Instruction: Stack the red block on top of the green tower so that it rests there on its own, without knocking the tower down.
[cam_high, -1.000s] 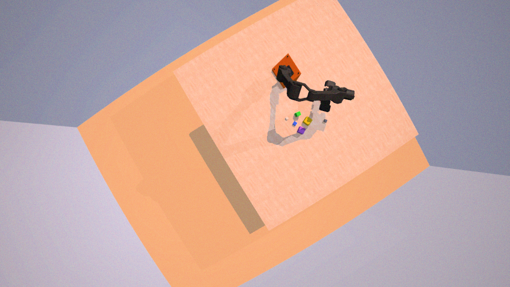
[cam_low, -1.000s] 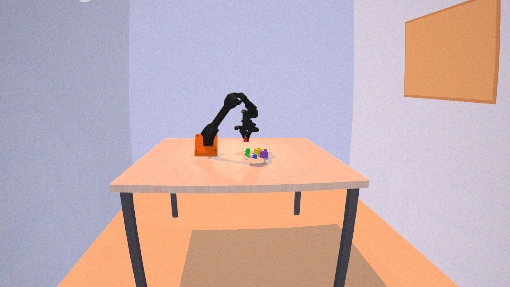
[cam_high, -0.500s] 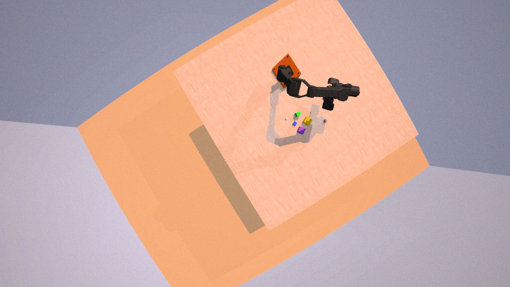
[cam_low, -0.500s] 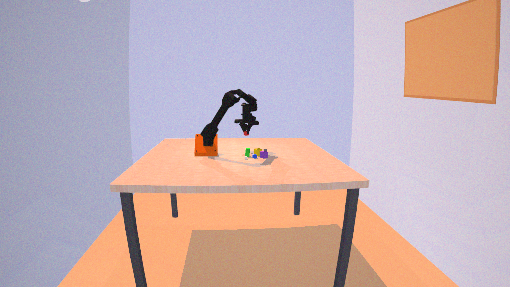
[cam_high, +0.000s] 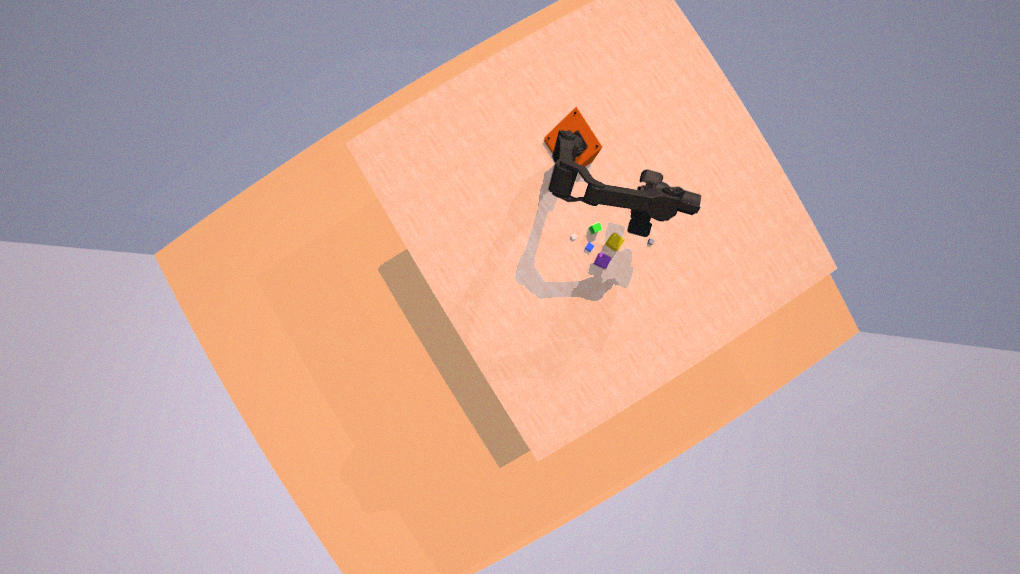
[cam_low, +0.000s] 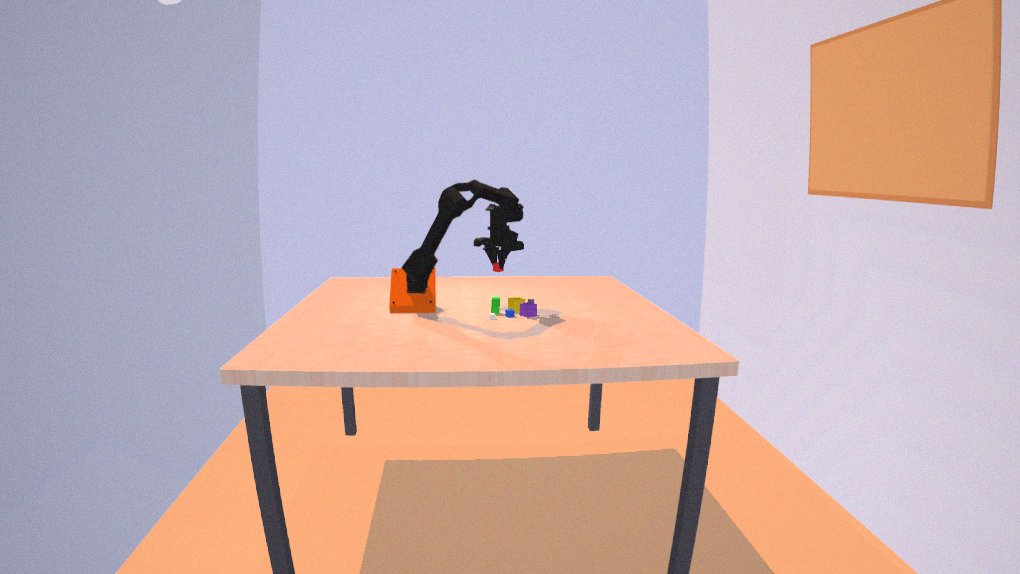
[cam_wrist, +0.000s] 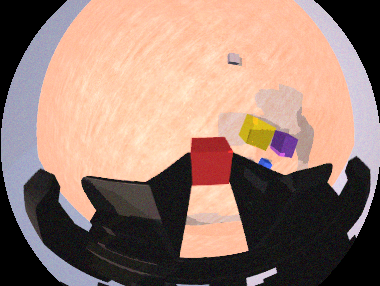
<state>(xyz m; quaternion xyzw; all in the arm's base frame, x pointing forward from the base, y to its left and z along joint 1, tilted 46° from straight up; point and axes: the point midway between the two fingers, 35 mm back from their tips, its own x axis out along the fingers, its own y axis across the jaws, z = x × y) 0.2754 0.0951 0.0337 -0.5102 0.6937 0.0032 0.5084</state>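
My gripper tip is 3 cm short of the small blue block, 15 cm to the left of it and 12 cm above it. From my gripper tip the other things lie so: yellow block 6 cm ahead, 7 cm to the right, 11 cm below; then small grey block 12 cm ahead, 4 cm to the left, 12 cm below; then red block right at my gripper tip.
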